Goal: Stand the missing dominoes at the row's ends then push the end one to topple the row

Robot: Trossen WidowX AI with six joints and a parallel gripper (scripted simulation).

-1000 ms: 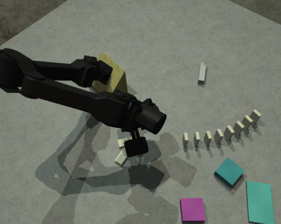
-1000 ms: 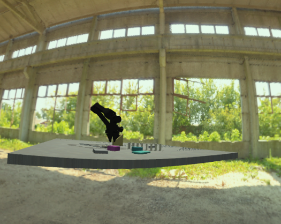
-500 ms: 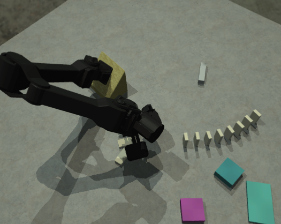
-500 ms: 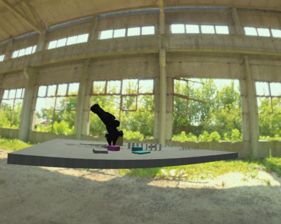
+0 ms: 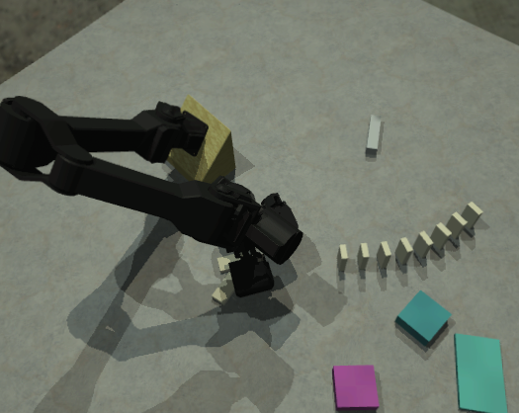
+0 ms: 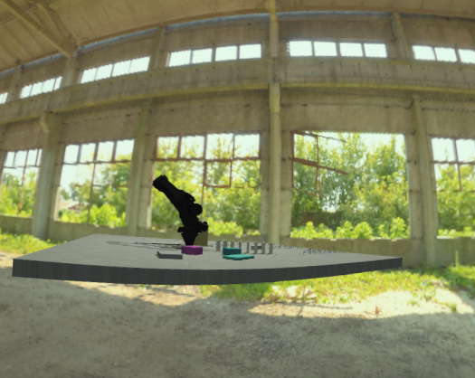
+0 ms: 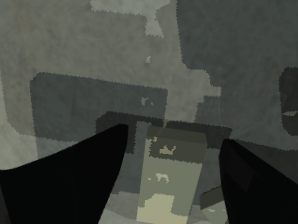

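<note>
My gripper tip is now 27 cm short of the magenta block, 5 cm to the left of it and 1 cm below it. The rest, counted from my gripper tip: pale grey bar (1 cm ahead, 36 cm to the left, 1 cm above); then flat teal slab (40 cm ahead, 10 cm to the left); then teal block (29 cm ahead, 11 cm to the left, 1 cm above).
</note>
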